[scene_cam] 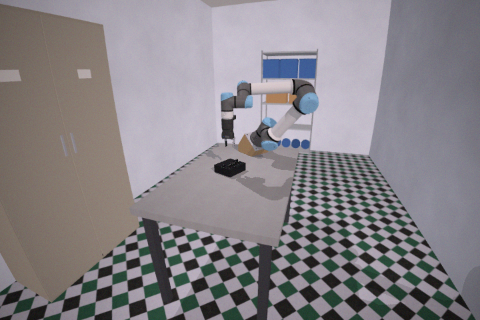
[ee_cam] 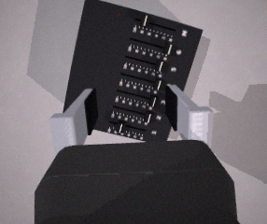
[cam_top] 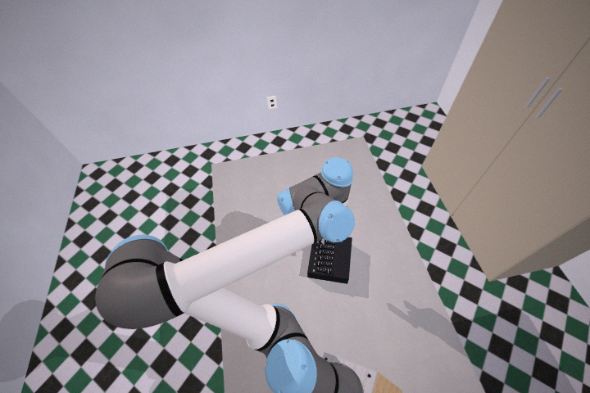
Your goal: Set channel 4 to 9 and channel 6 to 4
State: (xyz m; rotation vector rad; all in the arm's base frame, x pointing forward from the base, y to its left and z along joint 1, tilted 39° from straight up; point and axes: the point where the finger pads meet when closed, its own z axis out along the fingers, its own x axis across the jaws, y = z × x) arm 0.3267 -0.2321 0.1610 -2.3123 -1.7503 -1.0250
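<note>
My gripper is now 30 mm short of the channel 3 cap, 20 mm to the right of it and 130 mm above it. From my hand the other things lie so: channel 6 cap: 20 mm behind, 50 mm to the left, 130 mm below; channel 2 cap: 50 mm ahead, 10 mm to the left, 130 mm below; channel 5 cap: 10 mm behind, 40 mm to the left, 130 mm below.
</note>
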